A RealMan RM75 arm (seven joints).
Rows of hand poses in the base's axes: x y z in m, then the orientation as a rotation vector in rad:
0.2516 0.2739 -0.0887 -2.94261 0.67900 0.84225
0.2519 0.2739 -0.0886 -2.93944 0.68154 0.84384
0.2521 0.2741 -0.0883 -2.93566 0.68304 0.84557
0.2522 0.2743 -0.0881 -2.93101 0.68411 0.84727
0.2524 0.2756 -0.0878 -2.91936 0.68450 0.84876
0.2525 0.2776 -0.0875 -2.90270 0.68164 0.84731
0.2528 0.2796 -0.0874 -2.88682 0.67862 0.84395
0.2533 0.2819 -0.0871 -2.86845 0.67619 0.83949
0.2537 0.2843 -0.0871 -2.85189 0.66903 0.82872
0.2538 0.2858 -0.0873 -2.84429 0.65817 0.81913
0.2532 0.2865 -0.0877 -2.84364 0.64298 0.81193
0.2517 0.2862 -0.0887 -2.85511 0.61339 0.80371
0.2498 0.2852 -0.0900 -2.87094 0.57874 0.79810
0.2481 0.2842 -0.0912 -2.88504 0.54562 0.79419
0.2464 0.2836 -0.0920 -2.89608 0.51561 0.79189
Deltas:
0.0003 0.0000 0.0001 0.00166 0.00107 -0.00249
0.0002 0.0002 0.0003 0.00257 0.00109 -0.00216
0.0001 0.0002 0.0002 0.00349 0.00103 -0.00227
0.0002 0.0013 0.0003 0.00992 0.00065 -0.00468
0.0001 0.0020 0.0003 0.01588 -0.00160 -0.00514
0.0003 0.0020 0.0001 0.01547 -0.00284 -0.00491
0.0005 0.0023 0.0003 0.01755 -0.00358 -0.00633
0.0004 0.0024 0.0000 0.01842 -0.00812 -0.00362
0.0001 0.0015 -0.0002 0.01177 -0.00747 0.00210
-0.0006 0.0007 -0.0004 0.00695 -0.00610 0.00752
-0.0015 -0.0003 -0.0010 0.00141 -0.00773 0.02023
-0.0019 -0.0010 -0.0013 -0.00133 -0.00622 0.02505
-0.0017 -0.0010 -0.0012 -0.00093 -0.00487 0.02374
-0.0017 -0.0006 -0.0008 0.00023 -0.00349 0.02104

